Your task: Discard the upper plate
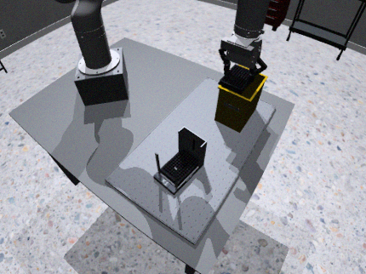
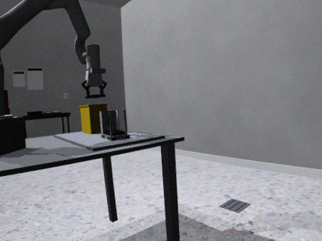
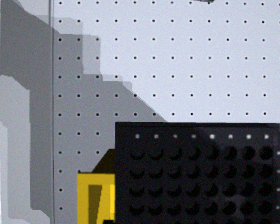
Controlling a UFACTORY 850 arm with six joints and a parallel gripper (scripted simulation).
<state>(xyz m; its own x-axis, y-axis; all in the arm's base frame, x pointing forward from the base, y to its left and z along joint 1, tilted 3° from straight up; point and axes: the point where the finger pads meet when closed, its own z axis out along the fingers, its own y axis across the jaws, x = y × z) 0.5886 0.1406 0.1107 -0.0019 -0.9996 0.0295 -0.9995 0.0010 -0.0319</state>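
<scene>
Right now my hand is 150 mm above the plastics bin W1, 60 mm to the right of it and 10 mm short of it. Also, from my hand: black 96-well plate (10 mm below).
</scene>
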